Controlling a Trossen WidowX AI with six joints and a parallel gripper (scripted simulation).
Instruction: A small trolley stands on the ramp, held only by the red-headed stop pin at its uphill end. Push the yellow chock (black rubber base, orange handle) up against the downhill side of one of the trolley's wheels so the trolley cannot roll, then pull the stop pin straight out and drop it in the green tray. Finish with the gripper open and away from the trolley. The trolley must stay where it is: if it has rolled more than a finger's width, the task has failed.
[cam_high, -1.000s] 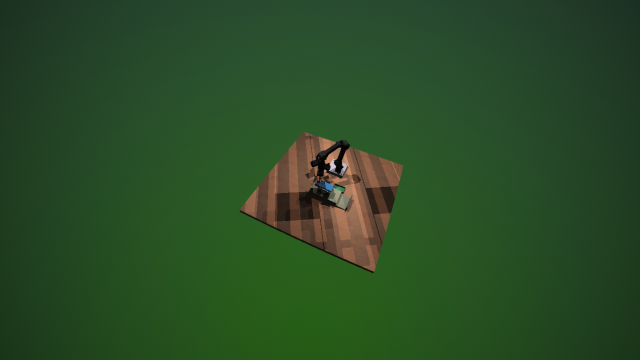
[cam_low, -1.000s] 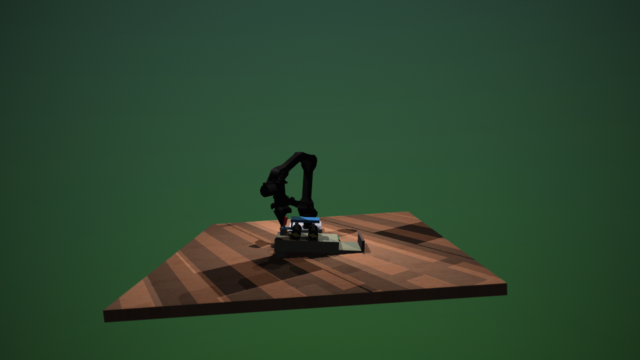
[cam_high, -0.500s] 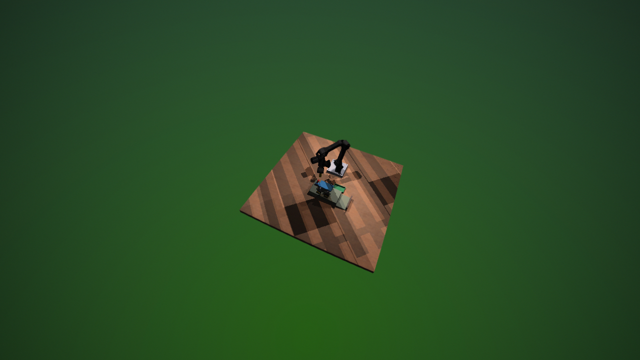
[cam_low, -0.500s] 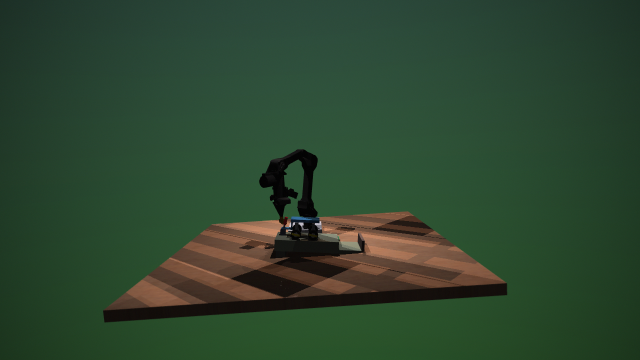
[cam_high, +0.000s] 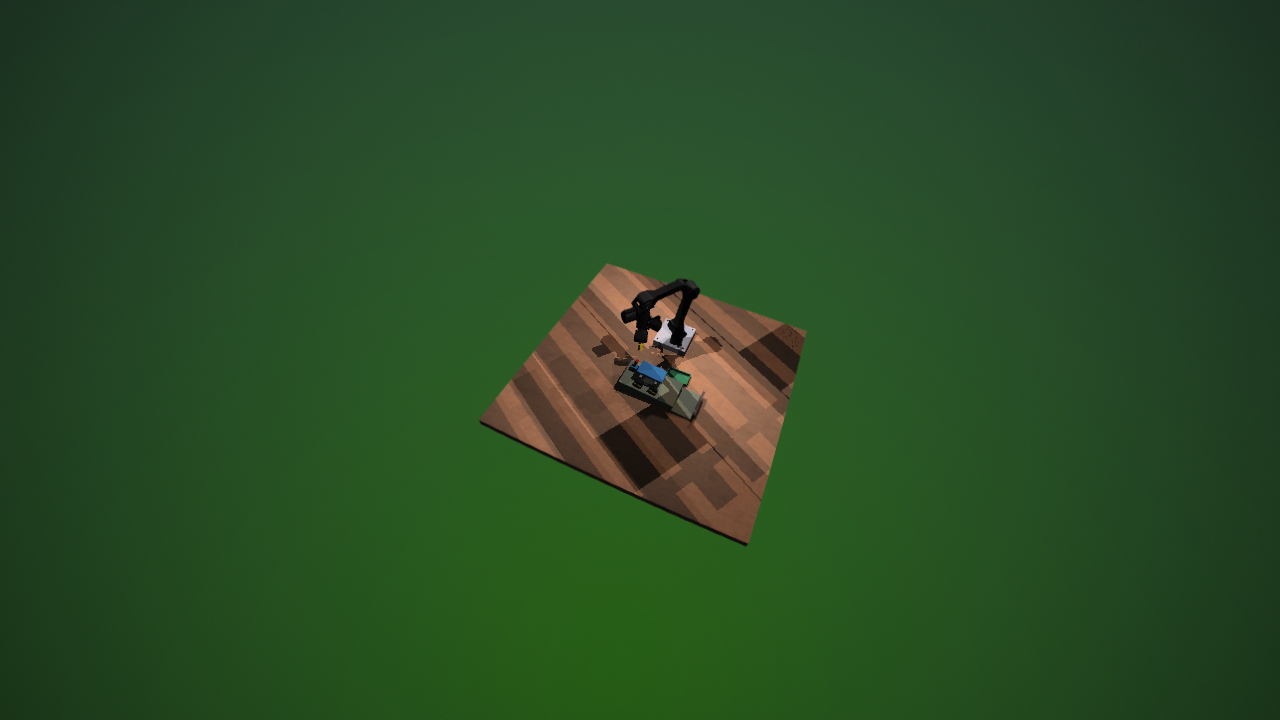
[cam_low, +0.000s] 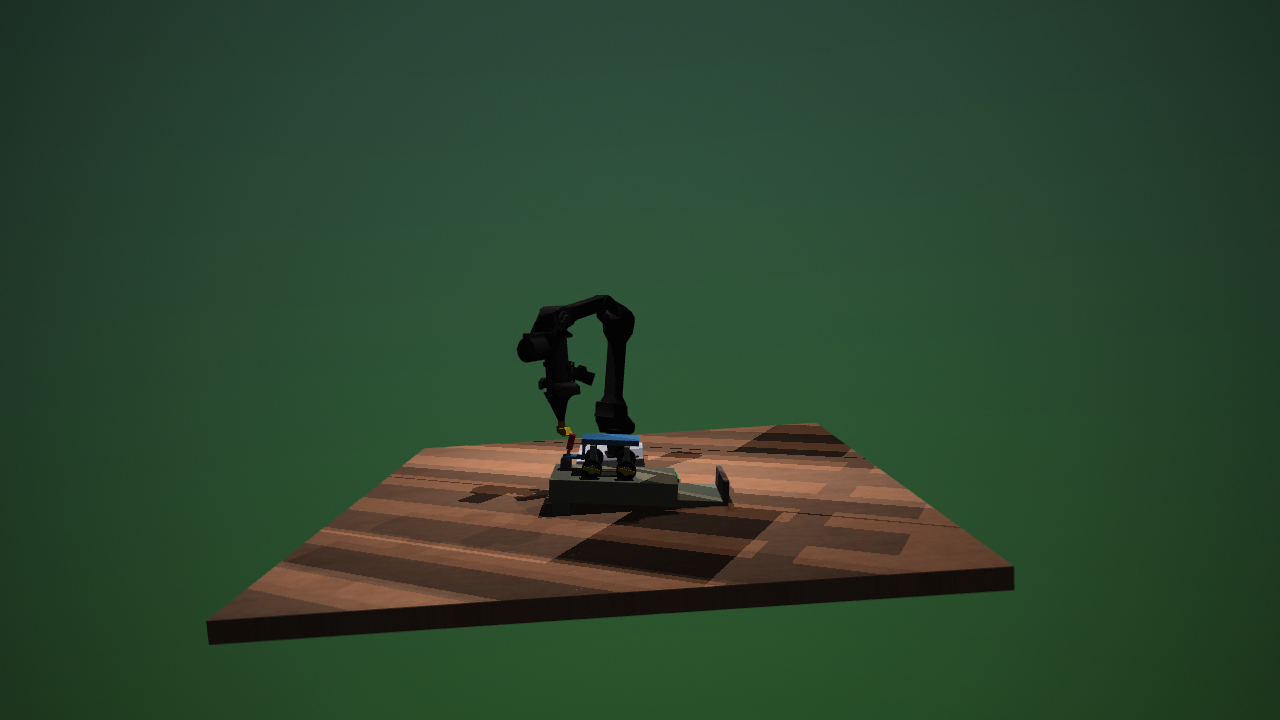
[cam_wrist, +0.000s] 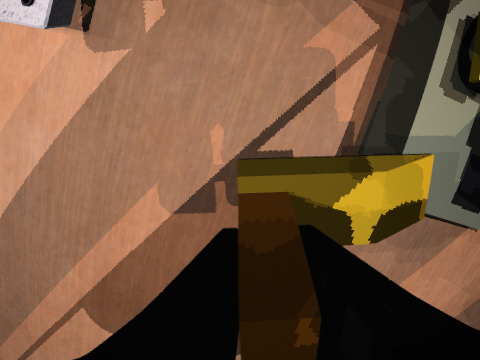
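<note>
My gripper tip is now 2 cm short of the yellow chock and 1 cm above it. Round my gripper tip: trolley (17 cm ahead, 9 cm to the left, 6 cm below); red-headed stop pin (13 cm ahead, 5 cm below); ramp (17 cm ahead, 13 cm below, 10 cm to the left).
</note>
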